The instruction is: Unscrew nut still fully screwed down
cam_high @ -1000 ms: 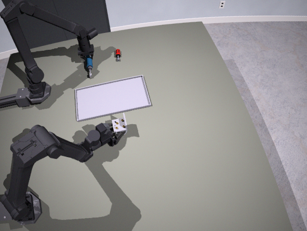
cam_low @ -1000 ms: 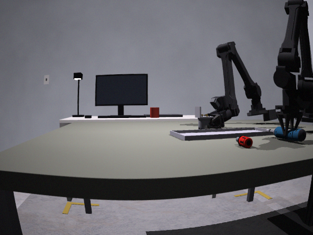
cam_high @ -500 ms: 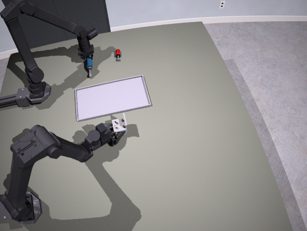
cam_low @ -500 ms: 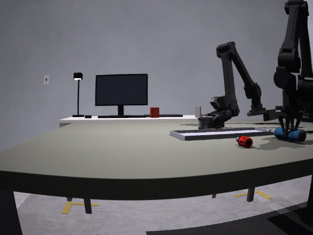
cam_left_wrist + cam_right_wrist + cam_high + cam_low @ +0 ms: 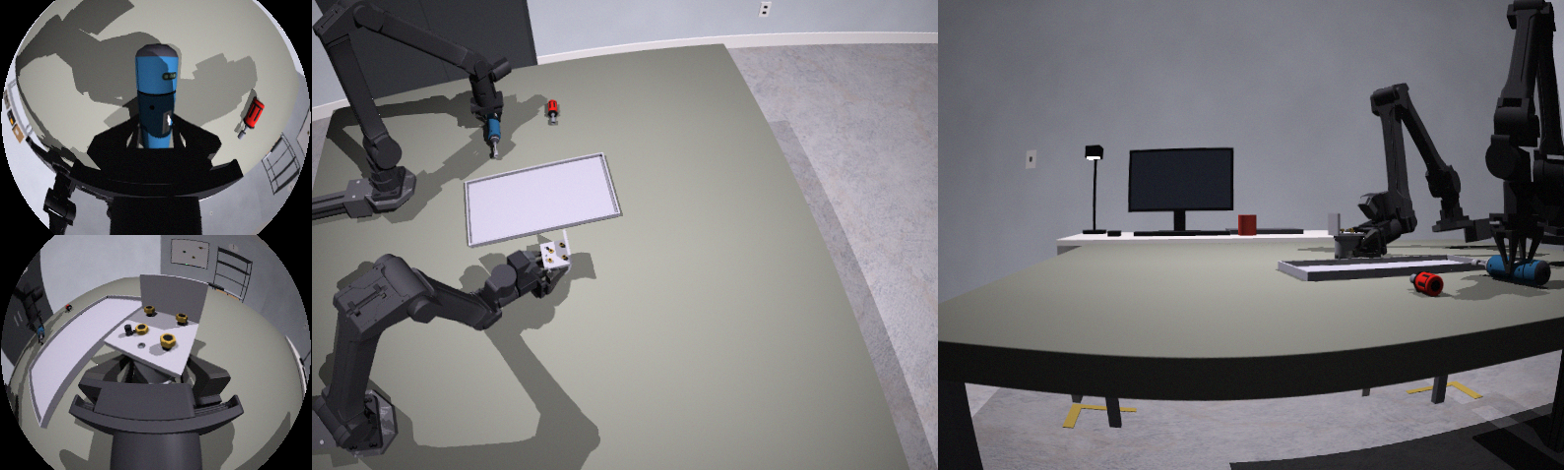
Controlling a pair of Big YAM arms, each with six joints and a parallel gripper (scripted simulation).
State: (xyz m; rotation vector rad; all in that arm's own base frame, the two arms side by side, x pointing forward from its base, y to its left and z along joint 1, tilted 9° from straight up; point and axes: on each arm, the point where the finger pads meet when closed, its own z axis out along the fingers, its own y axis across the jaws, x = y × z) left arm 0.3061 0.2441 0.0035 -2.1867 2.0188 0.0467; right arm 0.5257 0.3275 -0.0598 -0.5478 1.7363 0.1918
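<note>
Right now the bracket is 5 cm above my right hand. Also, from my right hand: socket tip 17 cm behind, 40 cm to the left; then short red-handled tool 1 cm ahead, 54 cm to the left, 1 cm below; then shallow white tray 5 cm behind, 21 cm to the left, 2 cm below.
</note>
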